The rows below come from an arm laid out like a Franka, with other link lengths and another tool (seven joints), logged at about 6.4 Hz.
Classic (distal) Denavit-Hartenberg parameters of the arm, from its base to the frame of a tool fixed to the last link. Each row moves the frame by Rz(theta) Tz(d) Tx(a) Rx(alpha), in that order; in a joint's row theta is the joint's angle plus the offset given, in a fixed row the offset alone. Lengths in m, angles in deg.
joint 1: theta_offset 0; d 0.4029; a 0; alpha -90
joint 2: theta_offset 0; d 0; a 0; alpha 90
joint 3: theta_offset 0; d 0.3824; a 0.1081; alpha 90
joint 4: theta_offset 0; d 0; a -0.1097; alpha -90
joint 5: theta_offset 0; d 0.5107; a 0; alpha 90
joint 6: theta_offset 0; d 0; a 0.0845; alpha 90
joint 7: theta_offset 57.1; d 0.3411; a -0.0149; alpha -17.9
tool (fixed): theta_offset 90; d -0.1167; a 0; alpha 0
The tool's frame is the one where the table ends.
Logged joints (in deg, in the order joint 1, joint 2, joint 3, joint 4, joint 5, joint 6, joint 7), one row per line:
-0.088, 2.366, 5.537, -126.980, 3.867, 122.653, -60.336
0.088, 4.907, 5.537, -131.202, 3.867, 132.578, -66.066
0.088, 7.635, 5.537, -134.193, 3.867, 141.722, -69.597
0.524, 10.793, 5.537, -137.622, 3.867, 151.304, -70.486
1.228, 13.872, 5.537, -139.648, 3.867, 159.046, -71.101
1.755, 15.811, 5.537, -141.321, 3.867, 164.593, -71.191
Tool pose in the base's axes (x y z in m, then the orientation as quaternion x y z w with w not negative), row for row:
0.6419, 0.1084, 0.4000, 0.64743, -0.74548, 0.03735, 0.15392
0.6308, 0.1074, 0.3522, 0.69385, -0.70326, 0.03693, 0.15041
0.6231, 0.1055, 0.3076, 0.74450, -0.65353, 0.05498, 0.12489
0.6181, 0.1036, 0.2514, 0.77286, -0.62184, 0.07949, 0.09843
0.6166, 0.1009, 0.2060, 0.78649, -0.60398, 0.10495, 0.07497
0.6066, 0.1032, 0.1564, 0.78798, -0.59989, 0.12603, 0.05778
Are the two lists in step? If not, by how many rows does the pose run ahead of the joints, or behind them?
The pose runs 2 rows behind the joints: the pose in row i belongs to the joints in row i - 2.
